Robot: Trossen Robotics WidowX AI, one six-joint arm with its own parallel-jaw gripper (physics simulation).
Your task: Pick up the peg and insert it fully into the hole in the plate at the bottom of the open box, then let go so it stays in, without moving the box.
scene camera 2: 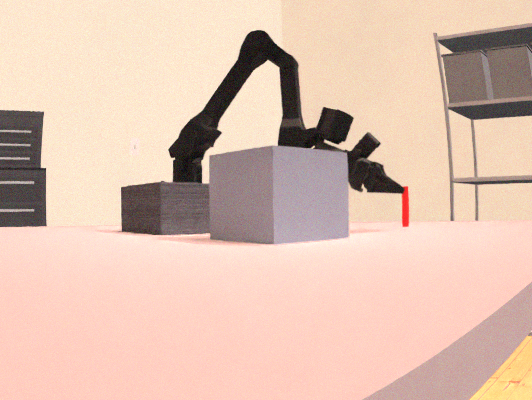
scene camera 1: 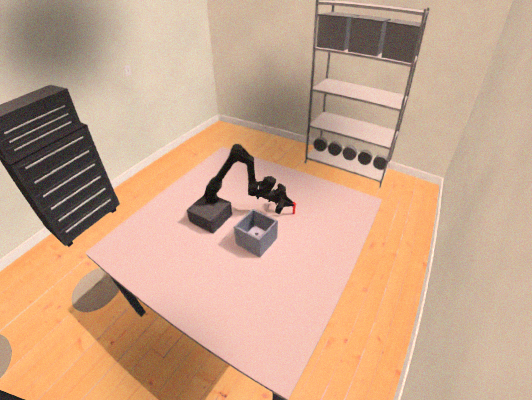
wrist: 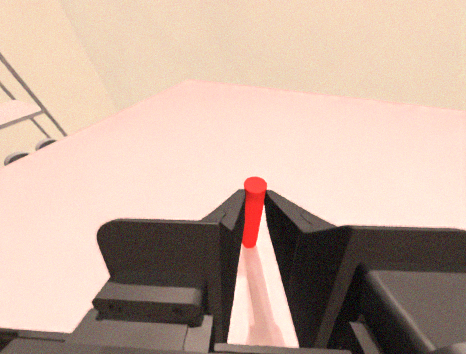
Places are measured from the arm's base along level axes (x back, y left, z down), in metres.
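Where they show: gripper, between the fingertips: [scene camera 2: 404, 191] [scene camera 1: 294, 204] [wrist: 254, 196]; arm's base, origin of its link: [scene camera 2: 186, 186] [scene camera 1: 212, 201].
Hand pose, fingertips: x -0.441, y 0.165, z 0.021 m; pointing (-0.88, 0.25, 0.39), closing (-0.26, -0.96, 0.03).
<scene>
Things, the pixels of their top centre, and the offset from my fingertips. Level surfaces: height alone.
- red peg, centre of its top: [wrist: 253, 183] [scene camera 2: 405, 186] [scene camera 1: 294, 203] dx -0.001, dy +0.001, dz -0.010 m
- open blue-grey box, centre of its top: [scene camera 2: 278, 153] [scene camera 1: 255, 223] dx +0.118, dy -0.270, dz -0.060 m
- plate, centre of its top: [scene camera 1: 256, 233] dx +0.118, dy -0.270, dz +0.017 m
- pink table top, height of its surface: dz +0.078 m
The red peg [scene camera 1: 294, 208] [scene camera 2: 405, 207] [wrist: 253, 215] is upright, its upper end between the fingertips of my gripper [scene camera 1: 293, 204] [scene camera 2: 404, 190] [wrist: 254, 196], which is shut on it. In the scene camera 2 view the peg's lower end is at or very near the table top; whether it touches is hard to tell. The open blue-grey box [scene camera 1: 258, 244] [scene camera 2: 280, 195] stands upright on the table, apart from the peg, between my arm's base and the front. The plate [scene camera 1: 254, 230] with a small dark hole shows at its bottom in the scene camera 1 view. The box does not show in the wrist view.
The arm's dark base block [scene camera 1: 210, 215] [scene camera 2: 150, 207] stands beside the box on the pink table top [scene camera 1: 300, 300] [scene camera 2: 200, 310] [wrist: 150, 150]. The box walls rise around the plate. A shelf rack [scene camera 1: 309, 100] [scene camera 2: 445, 100] and a dark drawer cabinet [scene camera 1: 65, 165] [scene camera 2: 22, 195] stand beyond the table.
</scene>
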